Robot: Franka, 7 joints.
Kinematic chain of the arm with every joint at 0, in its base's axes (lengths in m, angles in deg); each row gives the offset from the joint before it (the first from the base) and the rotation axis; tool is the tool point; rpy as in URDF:
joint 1: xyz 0 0 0.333 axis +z
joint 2: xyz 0 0 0 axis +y
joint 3: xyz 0 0 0.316 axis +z
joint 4: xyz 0.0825 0 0 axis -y
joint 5: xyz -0.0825 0 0.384 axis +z
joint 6: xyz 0 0 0 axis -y
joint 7: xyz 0.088 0 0 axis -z
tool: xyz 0 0 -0.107 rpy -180 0 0
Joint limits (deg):
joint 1: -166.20..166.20
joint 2: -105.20..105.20
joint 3: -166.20..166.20
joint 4: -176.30..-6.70
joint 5: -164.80..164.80
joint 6: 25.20..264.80
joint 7: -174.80..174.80
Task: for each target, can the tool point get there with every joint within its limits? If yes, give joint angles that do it. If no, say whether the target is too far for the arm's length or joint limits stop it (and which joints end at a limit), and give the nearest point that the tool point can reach.
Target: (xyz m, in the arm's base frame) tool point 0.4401 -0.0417 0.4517
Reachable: yes | joints 88.39 -21.86 -80.40 -149.01 25.05 244.76 72.89
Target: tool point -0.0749 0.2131 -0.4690
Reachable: no: joint limits stop it (at a limit: joint 2) | nearest point -0.0782 0.2225 -0.3586 | short by 0.111 m
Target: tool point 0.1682 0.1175 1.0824
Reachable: yes | joints -17.75 13.98 64.13 -21.21 108.37 67.82 -119.18
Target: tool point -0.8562 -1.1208 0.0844
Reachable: no: too far | nearest point -0.5129 -0.6714 0.1841 | short by 0.574 m
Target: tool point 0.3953 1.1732 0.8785
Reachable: no: too far | nearest point 0.2507 0.7440 0.6789 | short by 0.495 m
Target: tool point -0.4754 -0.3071 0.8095
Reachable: yes | joints -28.57 -25.81 -107.92 -74.06 103.82 78.79 -21.82
